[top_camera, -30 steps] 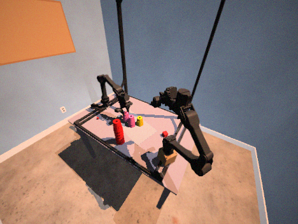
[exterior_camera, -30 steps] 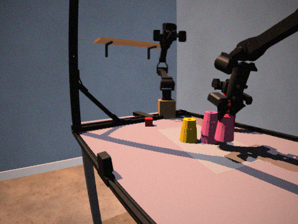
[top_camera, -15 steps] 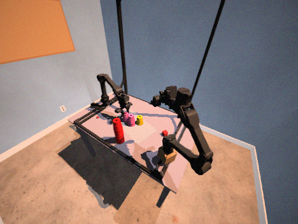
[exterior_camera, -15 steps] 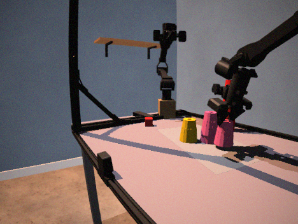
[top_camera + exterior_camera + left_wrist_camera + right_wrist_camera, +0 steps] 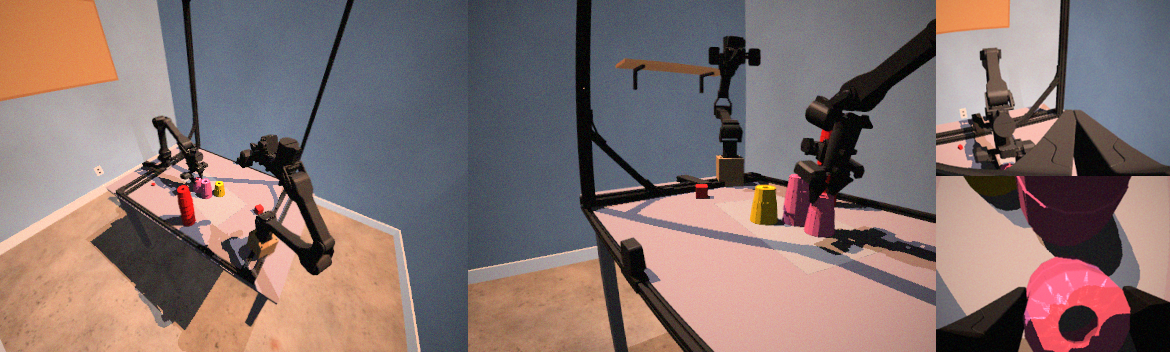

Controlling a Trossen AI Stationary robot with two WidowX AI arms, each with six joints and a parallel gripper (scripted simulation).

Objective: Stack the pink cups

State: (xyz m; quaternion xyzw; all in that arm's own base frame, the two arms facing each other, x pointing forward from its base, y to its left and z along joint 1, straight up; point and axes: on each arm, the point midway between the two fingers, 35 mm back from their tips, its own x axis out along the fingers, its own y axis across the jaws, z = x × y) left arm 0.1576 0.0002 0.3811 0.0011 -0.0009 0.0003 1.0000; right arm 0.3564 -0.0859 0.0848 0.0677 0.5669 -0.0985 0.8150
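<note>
Right now the pale mat is 100 mm below my right hand, 80 mm to the left of it and 20 mm behind it. Round my right hand: red block (400 mm to the left, 150 mm behind, 80 mm below); then yellow cup (130 mm to the left, 80 mm behind, 50 mm below).
</note>
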